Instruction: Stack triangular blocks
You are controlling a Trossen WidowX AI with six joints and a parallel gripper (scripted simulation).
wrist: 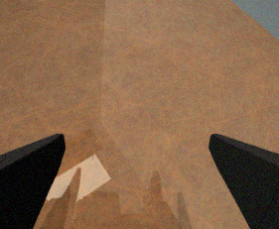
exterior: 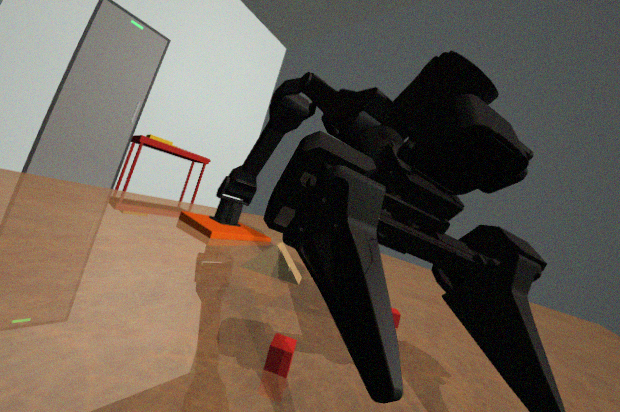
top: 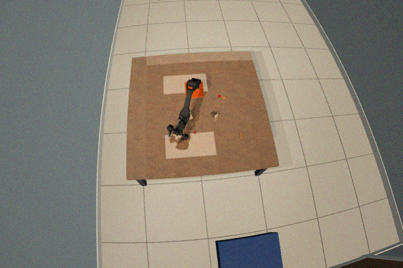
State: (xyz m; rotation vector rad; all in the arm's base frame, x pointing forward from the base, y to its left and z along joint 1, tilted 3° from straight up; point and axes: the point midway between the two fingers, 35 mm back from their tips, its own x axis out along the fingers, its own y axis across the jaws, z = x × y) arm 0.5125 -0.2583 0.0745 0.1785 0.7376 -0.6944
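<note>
Right now my gripper tip is 24 cm past the triangular block, 16 cm to the right of it and 3 cm above it.
</note>
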